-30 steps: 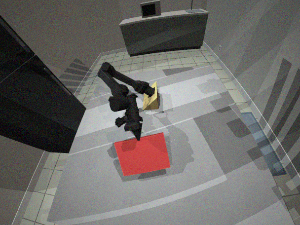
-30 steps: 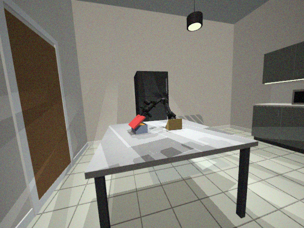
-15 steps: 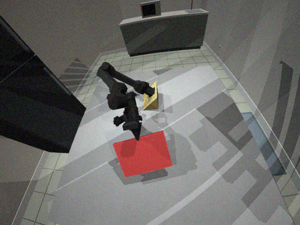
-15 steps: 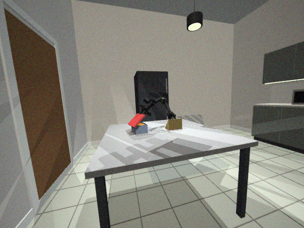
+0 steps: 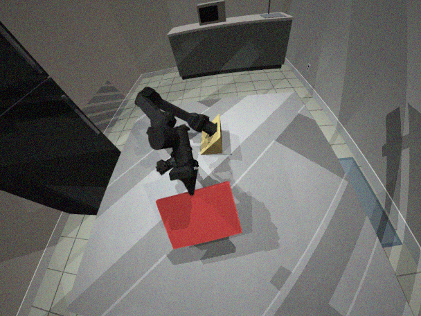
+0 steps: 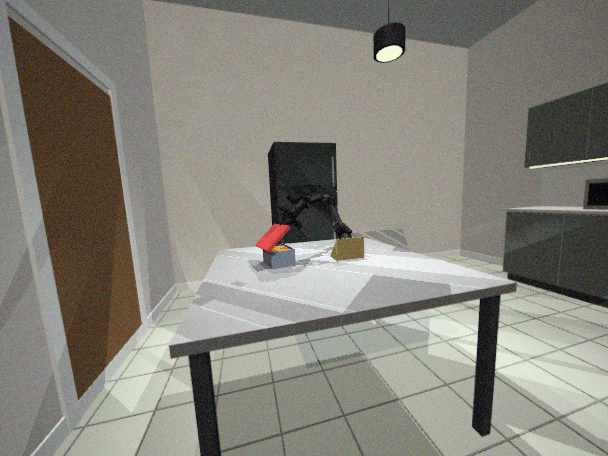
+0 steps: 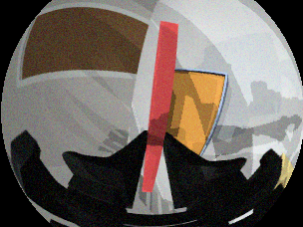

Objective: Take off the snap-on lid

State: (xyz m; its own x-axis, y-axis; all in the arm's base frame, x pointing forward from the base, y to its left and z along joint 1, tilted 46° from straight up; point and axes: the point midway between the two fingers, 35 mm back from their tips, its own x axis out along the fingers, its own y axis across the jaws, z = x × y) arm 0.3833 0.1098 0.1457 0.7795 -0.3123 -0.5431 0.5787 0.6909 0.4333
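The red lid lies 6 cm ahead of my gripper tip, 5 cm below it and 2 cm to the left of it. The rest, counted from my gripper tip: storage box (18 cm below, 3 cm ahead).
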